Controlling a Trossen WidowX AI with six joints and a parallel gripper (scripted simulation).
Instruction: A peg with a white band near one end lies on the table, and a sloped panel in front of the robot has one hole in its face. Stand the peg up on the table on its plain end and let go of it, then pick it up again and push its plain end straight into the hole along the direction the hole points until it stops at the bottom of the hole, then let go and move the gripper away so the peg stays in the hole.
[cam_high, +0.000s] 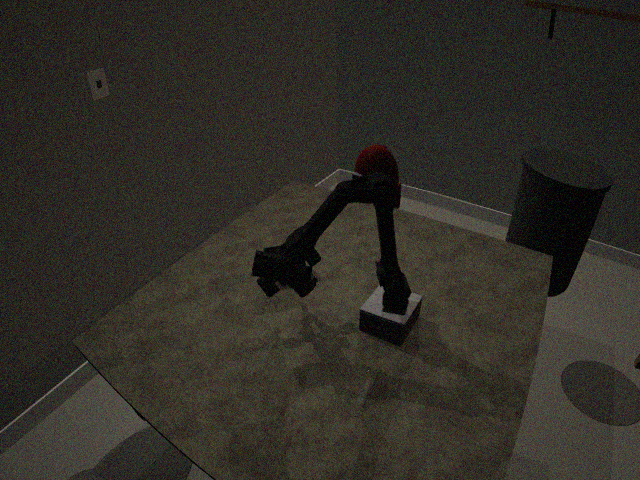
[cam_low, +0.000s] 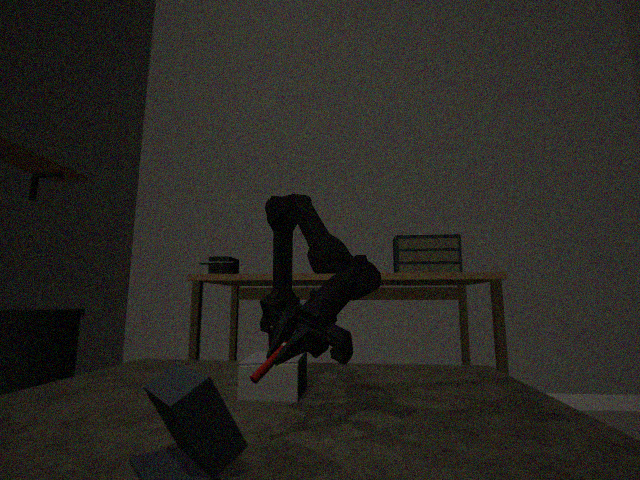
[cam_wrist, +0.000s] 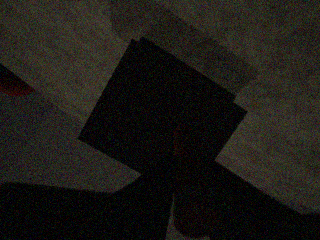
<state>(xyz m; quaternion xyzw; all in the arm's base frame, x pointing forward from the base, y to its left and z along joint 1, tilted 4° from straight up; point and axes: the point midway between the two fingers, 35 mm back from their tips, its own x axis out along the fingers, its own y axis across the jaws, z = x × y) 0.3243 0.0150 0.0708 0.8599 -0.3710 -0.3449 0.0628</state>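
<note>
The dark sloped panel is 100 mm to the right of my gripper tip, 60 mm below it and 60 mm ahead of it. From my gripper tip the other things lie so: red peg 10 mm to the left, 10 mm behind, 10 mm above.
</note>
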